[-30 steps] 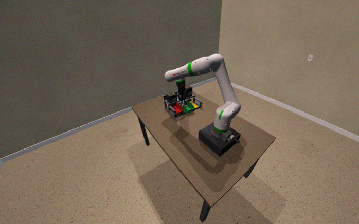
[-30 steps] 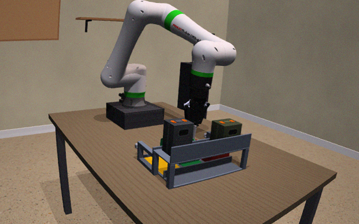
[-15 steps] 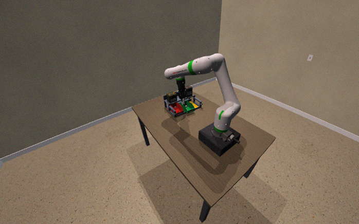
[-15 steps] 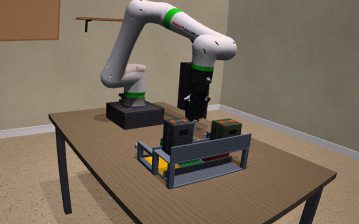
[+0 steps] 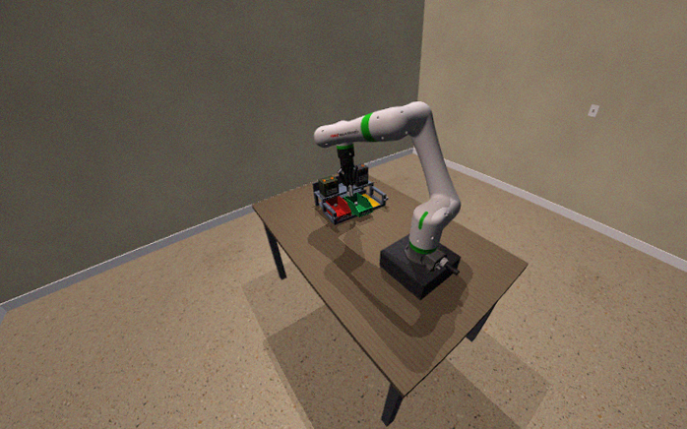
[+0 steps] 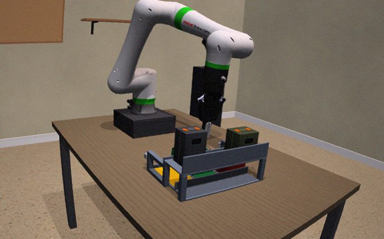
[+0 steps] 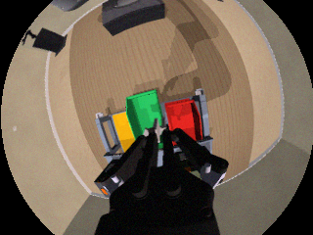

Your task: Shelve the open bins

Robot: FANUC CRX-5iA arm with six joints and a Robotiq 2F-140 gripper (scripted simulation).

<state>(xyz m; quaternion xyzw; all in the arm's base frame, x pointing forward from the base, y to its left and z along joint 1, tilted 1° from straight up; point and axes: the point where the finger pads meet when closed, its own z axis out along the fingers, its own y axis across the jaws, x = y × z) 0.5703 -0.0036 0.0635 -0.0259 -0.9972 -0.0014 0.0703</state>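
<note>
The green bin is 1 cm behind my hand, 5 cm to the right of it and 11 cm below it. Round my hand: olive box 15 cm ahead, 6 cm to the left, 1 cm below; black box 13 cm ahead, 17 cm to the right; red bin 5 cm ahead, 7 cm to the left, 12 cm below.
</note>
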